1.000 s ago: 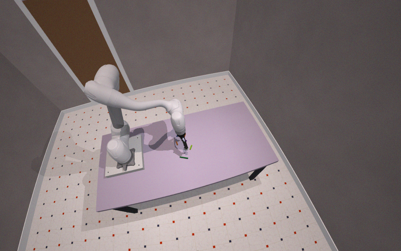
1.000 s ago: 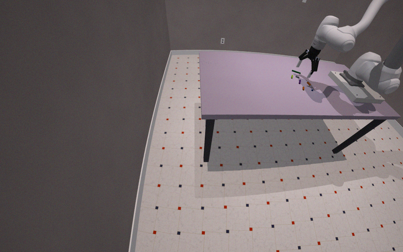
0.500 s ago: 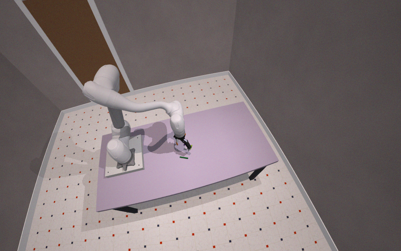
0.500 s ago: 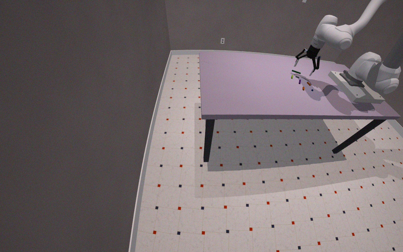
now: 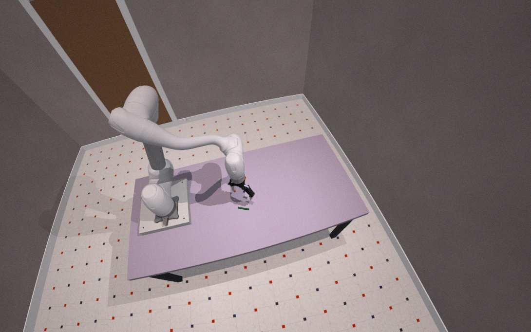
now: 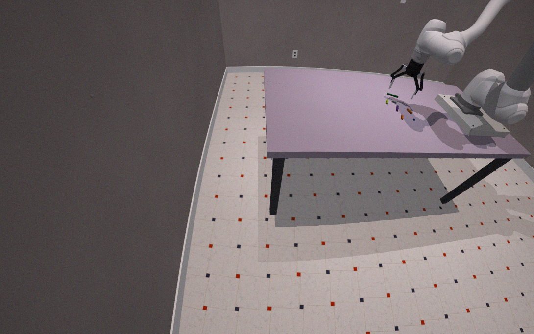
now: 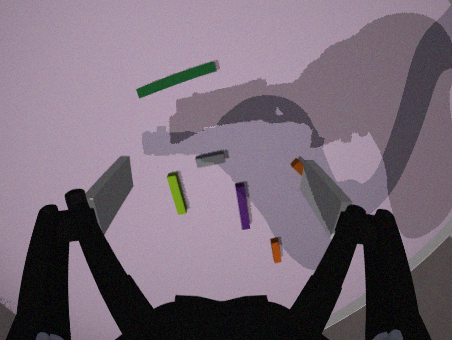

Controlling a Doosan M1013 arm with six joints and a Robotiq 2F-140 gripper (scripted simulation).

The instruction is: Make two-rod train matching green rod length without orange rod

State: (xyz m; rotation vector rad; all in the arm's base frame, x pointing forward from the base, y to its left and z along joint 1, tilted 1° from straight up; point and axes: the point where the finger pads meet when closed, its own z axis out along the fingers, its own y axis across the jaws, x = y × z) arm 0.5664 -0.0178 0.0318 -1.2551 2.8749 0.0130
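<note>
The grey rod lies 70 mm below my hand, 10 mm to the left of it and 10 mm ahead of it. Round my hand: lime rod: 70 mm below, 70 mm ahead, 10 mm to the left; purple rod: 80 mm to the left, 70 mm below, 30 mm ahead; green rod: 80 mm to the right, 70 mm below, 20 mm behind.
</note>
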